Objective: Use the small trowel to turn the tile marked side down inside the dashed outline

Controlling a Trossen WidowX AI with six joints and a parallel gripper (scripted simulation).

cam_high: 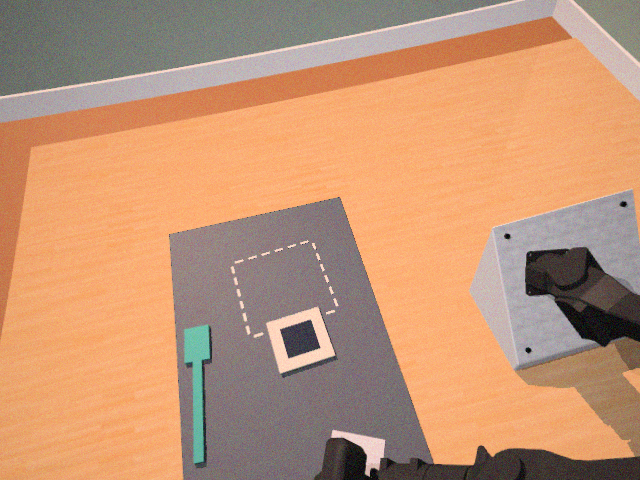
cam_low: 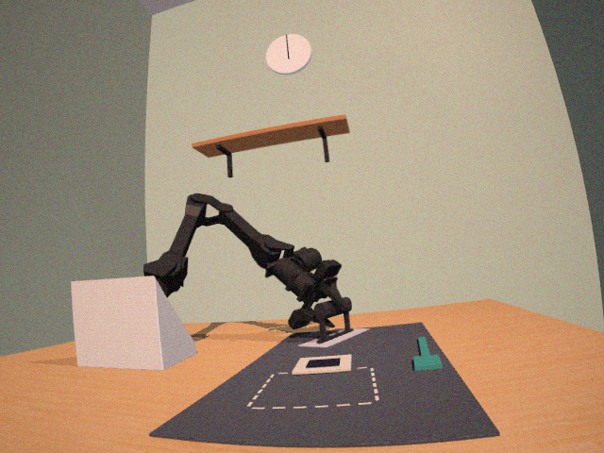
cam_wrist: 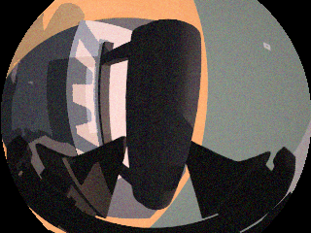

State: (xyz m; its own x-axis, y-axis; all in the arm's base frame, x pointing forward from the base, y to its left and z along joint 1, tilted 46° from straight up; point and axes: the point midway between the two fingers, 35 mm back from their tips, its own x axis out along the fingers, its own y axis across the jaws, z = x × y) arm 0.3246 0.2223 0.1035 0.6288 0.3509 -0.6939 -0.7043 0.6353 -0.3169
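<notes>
Right now my gripper tip is 190 mm to the left of the grey mat, 70 mm above it and 40 mm short of it. Also, from my gripper tip: trowel 200 mm to the right, 180 mm ahead, 50 mm below; then tile 230 mm to the right, 50 mm below, 10 mm ahead.
</notes>
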